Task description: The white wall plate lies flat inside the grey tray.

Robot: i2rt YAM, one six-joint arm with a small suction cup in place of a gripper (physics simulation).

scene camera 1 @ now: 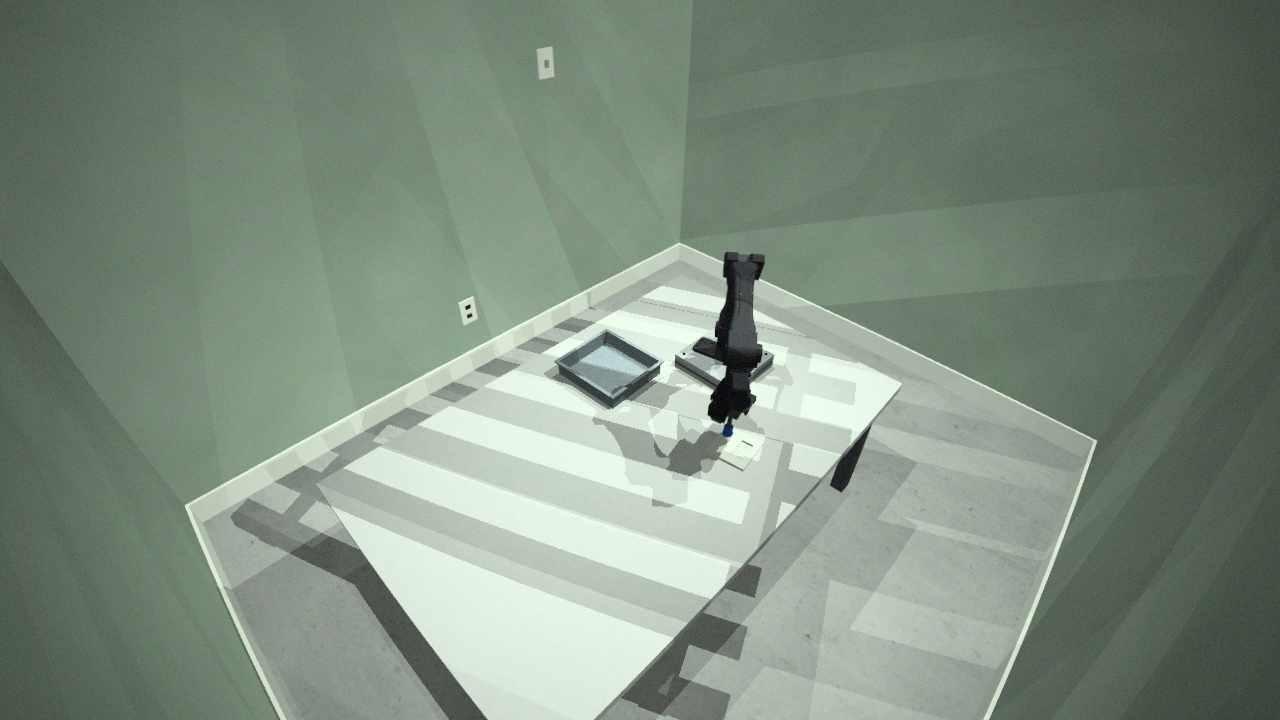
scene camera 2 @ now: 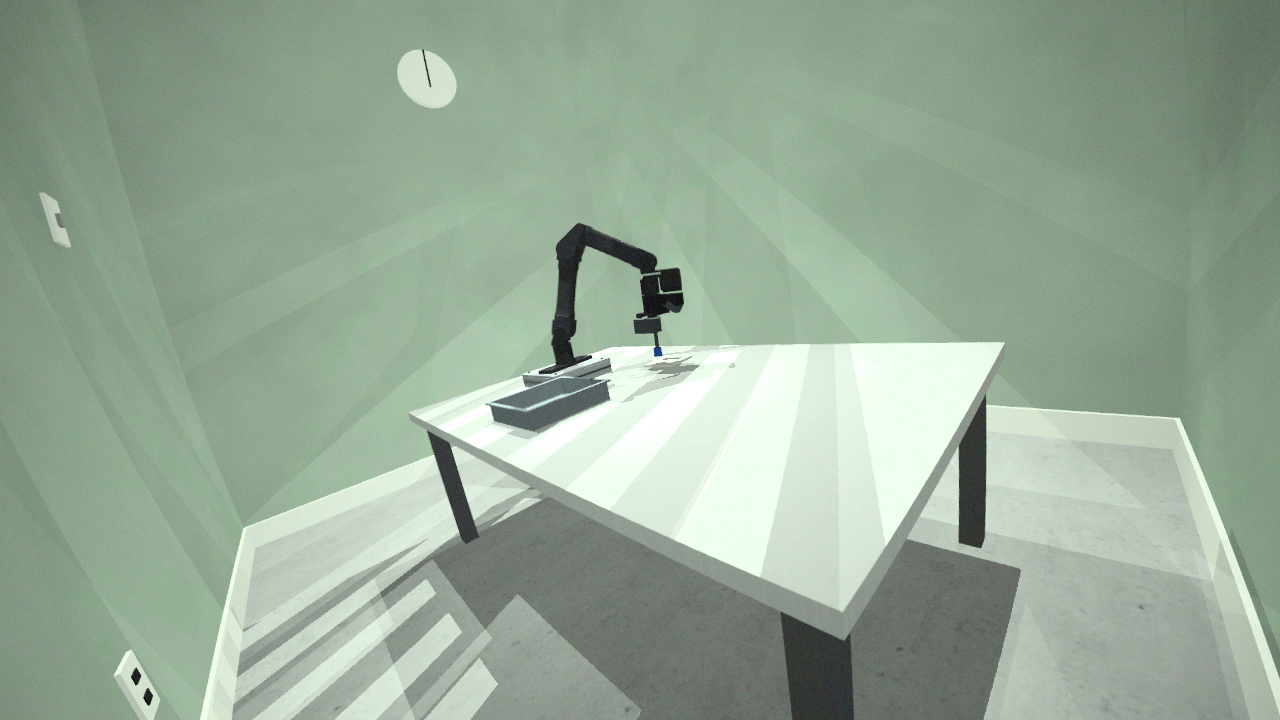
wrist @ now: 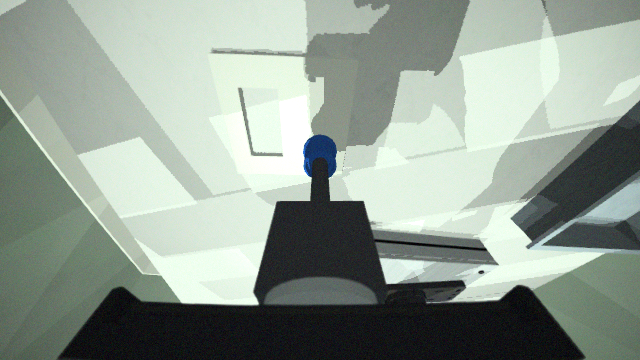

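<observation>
The white wall plate point(scene camera 1: 738, 456) point(wrist: 295, 75) lies flat on the white table, outside the tray, with its rectangular slot showing. Part of it is in the arm's shadow in the wrist view. In scene camera 2 it is too faint to make out clearly. The grey tray point(scene camera 1: 604, 367) point(scene camera 2: 547, 411) point(wrist: 575, 200) stands apart from the plate, beside the arm's base, and holds nothing. My gripper, a blue suction cup point(scene camera 1: 727, 430) point(scene camera 2: 657, 351) point(wrist: 320, 150), is open with nothing on it. It points down low near the plate's edge on the arm's side; the exact gap is unclear.
The arm's base plate point(scene camera 1: 696, 369) point(scene camera 2: 590, 366) point(wrist: 430, 250) stands on the table point(scene camera 1: 537, 617) point(scene camera 2: 805, 447), close to the tray. The table's edge point(scene camera 1: 810, 494) runs past the far side of the wall plate from the tray. Green walls stand around.
</observation>
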